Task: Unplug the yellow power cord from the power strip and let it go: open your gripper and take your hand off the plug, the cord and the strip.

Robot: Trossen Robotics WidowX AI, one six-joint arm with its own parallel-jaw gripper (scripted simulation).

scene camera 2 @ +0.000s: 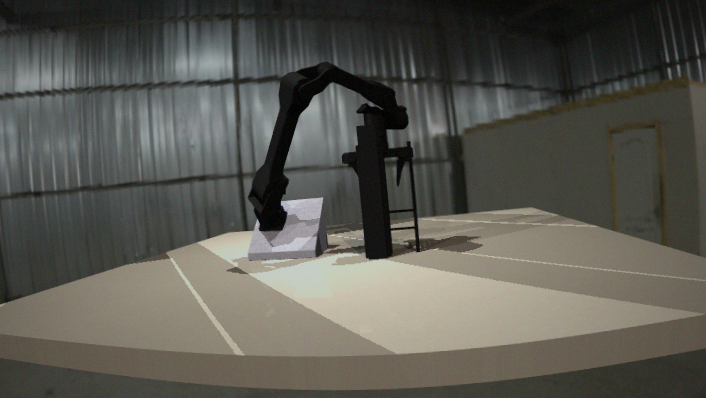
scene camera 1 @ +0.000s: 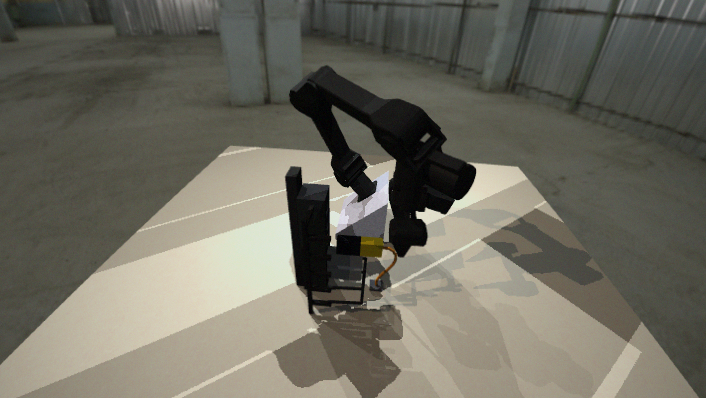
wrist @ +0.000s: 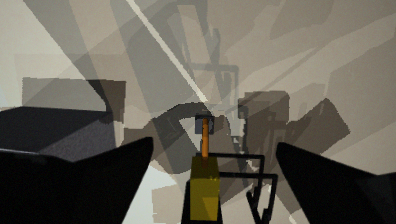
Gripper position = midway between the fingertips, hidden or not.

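My gripper point(scene camera 1: 399, 241), point(wrist: 215, 146): open, holding nothing.
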